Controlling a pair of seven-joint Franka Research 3 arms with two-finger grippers.
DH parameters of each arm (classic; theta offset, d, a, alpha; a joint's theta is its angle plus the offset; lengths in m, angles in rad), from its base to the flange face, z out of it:
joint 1: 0 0.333 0 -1.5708
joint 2: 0 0 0 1.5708
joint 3: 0 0.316 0.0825 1.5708
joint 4: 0 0 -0.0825 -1.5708
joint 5: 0 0.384 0 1.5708
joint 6: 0 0 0.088 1.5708
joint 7: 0 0.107 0 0
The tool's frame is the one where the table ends.
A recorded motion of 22 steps. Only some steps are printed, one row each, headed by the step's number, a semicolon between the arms.
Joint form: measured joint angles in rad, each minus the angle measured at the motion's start. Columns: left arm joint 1, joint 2, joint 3, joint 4, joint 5, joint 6, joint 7; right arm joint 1, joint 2, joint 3, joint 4, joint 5, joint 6, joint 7.
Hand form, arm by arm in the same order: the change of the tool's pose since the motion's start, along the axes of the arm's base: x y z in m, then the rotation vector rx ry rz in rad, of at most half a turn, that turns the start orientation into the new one. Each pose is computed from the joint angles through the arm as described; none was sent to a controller.
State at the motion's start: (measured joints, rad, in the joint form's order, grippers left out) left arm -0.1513 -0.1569 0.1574 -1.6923 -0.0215 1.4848 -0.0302; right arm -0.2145 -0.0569 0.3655 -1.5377 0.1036 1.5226 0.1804
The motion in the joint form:
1: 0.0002 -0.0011 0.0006 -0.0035 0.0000 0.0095 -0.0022; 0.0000 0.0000 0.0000 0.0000 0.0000 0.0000 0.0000
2: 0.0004 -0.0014 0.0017 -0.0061 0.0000 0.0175 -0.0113; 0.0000 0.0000 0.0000 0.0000 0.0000 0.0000 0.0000
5: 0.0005 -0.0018 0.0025 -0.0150 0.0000 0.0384 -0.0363; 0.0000 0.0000 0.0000 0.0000 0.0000 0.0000 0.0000
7: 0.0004 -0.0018 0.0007 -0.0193 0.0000 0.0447 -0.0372; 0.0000 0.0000 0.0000 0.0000 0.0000 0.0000 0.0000
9: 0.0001 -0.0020 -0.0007 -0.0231 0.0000 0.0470 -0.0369; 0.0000 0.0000 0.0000 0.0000 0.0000 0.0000 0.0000
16: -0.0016 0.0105 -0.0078 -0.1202 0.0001 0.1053 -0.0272; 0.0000 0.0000 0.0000 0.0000 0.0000 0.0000 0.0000
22: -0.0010 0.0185 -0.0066 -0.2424 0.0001 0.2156 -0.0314; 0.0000 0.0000 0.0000 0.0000 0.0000 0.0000 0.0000
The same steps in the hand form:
1: 0.0007 0.0005 -0.0003 -0.0001 -0.0070 0.0033; 0.0000 0.0000 0.0000 0.0000 0.0000 0.0000
2: 0.0014 0.0012 -0.0007 0.0001 -0.0122 0.0140; 0.0000 0.0000 0.0000 0.0000 0.0000 0.0000
5: 0.0034 0.0017 -0.0029 0.0009 -0.0234 0.0406; 0.0000 0.0000 0.0000 0.0000 0.0000 0.0000
7: 0.0040 0.0006 -0.0044 0.0012 -0.0254 0.0398; 0.0000 0.0000 0.0000 0.0000 0.0000 0.0000
9: 0.0041 -0.0003 -0.0058 0.0013 -0.0241 0.0378; 0.0000 0.0000 0.0000 0.0000 0.0000 0.0000
16: 0.0097 -0.0063 -0.0527 0.0047 0.0264 0.0197; 0.0000 0.0000 0.0000 0.0000 0.0000 0.0000
22: 0.0125 -0.0065 -0.1056 0.0066 0.0465 0.0277; 0.0000 0.0000 0.0000 0.0000 0.0000 0.0000

